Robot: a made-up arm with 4 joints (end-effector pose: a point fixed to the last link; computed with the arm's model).
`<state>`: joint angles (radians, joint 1 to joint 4).
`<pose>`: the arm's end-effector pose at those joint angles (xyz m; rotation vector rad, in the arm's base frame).
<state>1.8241 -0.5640 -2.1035 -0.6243</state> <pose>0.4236 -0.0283 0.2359 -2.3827 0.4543 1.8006</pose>
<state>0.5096 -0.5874 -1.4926 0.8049</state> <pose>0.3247 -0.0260 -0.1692 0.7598 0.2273 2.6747</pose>
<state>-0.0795 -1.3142 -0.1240 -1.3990</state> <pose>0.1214 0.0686 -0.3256 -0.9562 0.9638 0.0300</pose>
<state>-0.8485 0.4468 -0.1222 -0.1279</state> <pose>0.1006 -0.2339 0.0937 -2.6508 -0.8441 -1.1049</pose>
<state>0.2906 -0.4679 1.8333 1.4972</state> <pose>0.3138 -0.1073 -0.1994 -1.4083 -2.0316 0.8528</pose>
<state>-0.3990 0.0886 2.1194 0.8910</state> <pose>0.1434 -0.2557 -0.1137 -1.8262 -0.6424 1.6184</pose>
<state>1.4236 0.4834 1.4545 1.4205</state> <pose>0.1426 -0.3085 0.0504 2.3736 0.8691 1.4224</pose>
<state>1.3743 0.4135 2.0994 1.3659</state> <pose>0.1763 -0.3057 0.0678 -2.4106 -1.4320 -0.8193</pose>
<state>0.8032 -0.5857 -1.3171 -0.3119</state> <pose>0.3199 -0.0211 -0.0805 0.1260 -0.4257 -2.4764</pose>
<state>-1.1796 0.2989 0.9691 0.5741</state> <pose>0.0848 -0.2843 -0.0059 -2.6664 -0.8728 1.3507</pose>
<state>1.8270 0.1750 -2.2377 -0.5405</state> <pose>0.3123 -0.1922 0.1490 -1.8117 0.2432 1.1770</pose>
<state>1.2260 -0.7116 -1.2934 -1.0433</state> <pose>0.3702 -0.0240 0.0174 0.8851 -0.5935 -1.6805</pose>
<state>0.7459 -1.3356 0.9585 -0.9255</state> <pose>0.4410 0.2754 -0.1143 -1.5606 0.0023 0.2984</pose>
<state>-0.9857 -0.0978 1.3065 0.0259</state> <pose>0.0358 -0.2417 -0.1771 -2.4049 0.1232 1.4469</pose>
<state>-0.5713 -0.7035 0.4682 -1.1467</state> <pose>0.0844 -0.1048 -0.2963 -1.8108 1.0829 0.1940</pose>
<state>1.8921 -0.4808 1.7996 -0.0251</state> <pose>0.3569 -0.1210 0.4103 -1.7556 -0.8284 -1.0124</pose>
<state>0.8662 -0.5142 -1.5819 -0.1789</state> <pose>0.3403 -0.0240 -0.0700 0.4846 -0.3728 -2.7842</pose>
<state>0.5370 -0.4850 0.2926 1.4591</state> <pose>0.3576 -0.0951 -0.1298 1.9370 1.6870 1.1033</pose>
